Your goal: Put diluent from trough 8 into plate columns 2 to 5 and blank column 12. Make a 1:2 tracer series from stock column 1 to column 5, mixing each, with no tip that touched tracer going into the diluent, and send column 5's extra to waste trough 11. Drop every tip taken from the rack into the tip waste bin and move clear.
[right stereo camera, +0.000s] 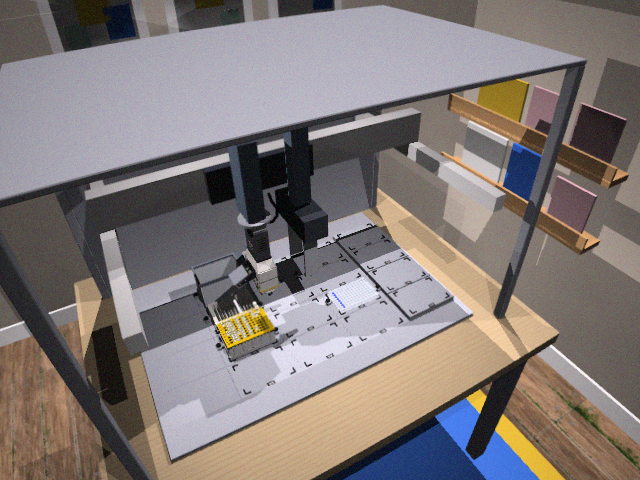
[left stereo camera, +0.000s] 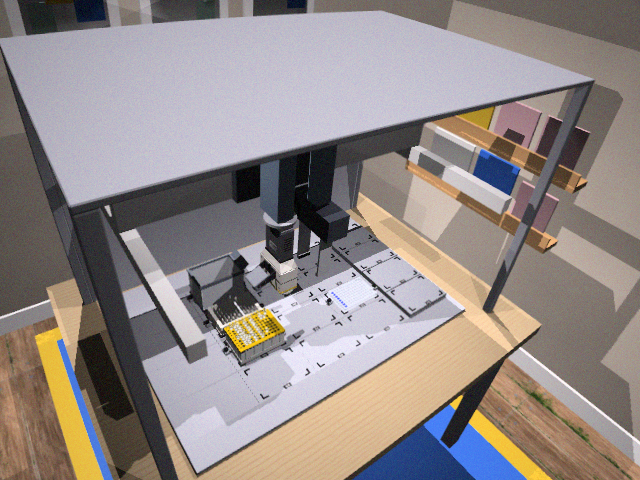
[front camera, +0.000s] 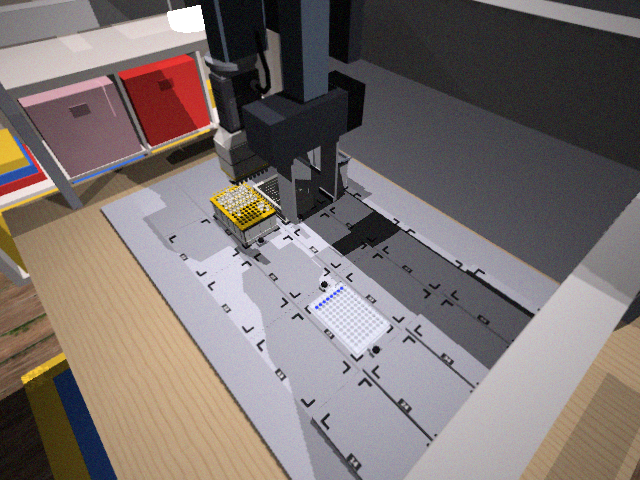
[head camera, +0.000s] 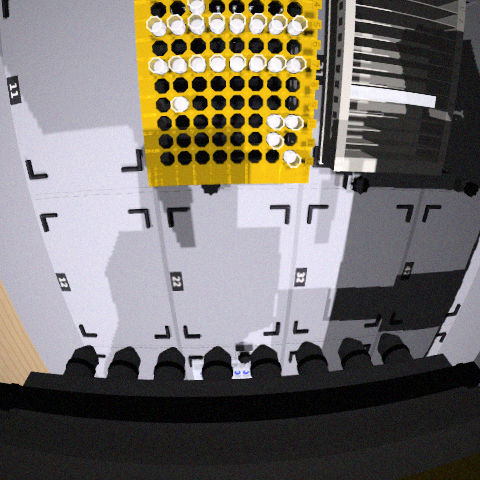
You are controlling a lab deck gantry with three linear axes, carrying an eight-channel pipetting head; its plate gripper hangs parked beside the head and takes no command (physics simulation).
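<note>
The pipetting head [front camera: 242,155] [left stereo camera: 279,266] [right stereo camera: 262,268] hangs above the deck between tip rack and plate; its nozzles [head camera: 240,362] look bare. My parked gripper [front camera: 314,207] beside it has its fingers apart with nothing between them. The yellow tip rack [head camera: 225,175] [front camera: 244,206] [left stereo camera: 253,330] [right stereo camera: 245,326] has full rows 5 and 7, empty rows 6 and 8, and scattered single tips. The trough block [head camera: 342,127] lies beside it; one trough shows a pale strip. The plate [front camera: 351,320] [left stereo camera: 361,291] [right stereo camera: 359,293] has blue wells in column 1; its other wells look pale.
The grey tip waste bin [left stereo camera: 211,281] [right stereo camera: 212,276] stands behind the trough block. Black locating knobs [front camera: 375,349] [head camera: 360,184] stand on the deck near the labware. A raised deck section [left stereo camera: 413,289] [right stereo camera: 421,291] lies beyond the plate. Frame posts [left stereo camera: 537,196] [right stereo camera: 542,191] stand at the corners.
</note>
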